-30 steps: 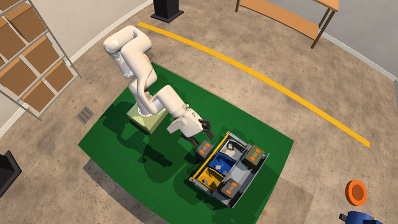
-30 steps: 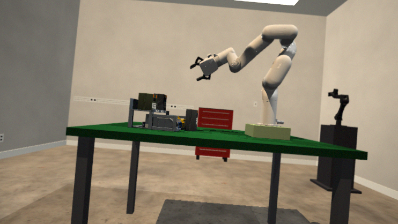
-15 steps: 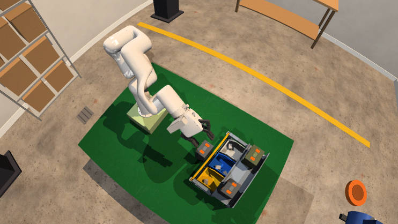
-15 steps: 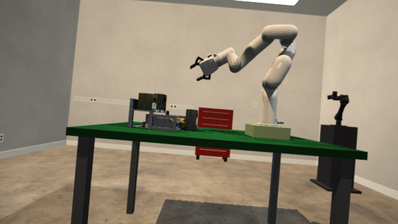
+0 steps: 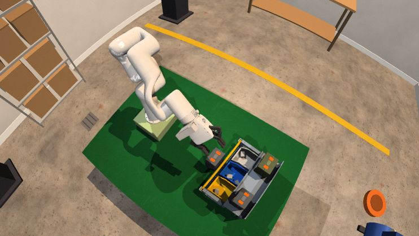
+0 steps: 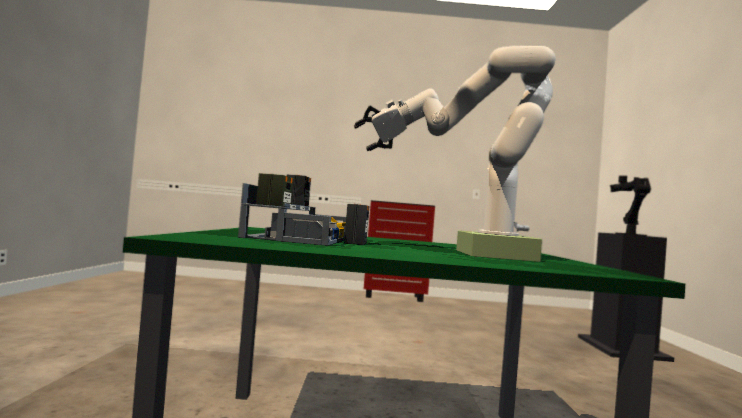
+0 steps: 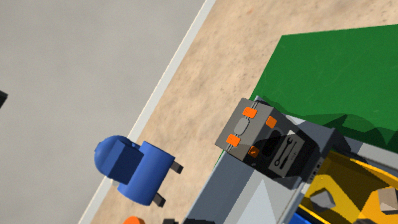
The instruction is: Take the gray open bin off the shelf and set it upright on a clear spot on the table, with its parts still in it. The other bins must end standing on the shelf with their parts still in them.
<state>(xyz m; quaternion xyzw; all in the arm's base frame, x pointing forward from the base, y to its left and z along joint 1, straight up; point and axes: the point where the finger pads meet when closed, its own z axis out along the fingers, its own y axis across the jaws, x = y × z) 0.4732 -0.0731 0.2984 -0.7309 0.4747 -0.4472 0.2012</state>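
Now: the dark box 30 cm below my hand, 4 cm to the left of it and 1 cm behind it. Also, from my hand: yellow bar 31 cm below, 4 cm to the left, 4 cm ahead; shelf 30 cm below, 17 cm ahead, 3 cm to the left; dark case 23 cm ahead, 21 cm below, 9 cm to the right.
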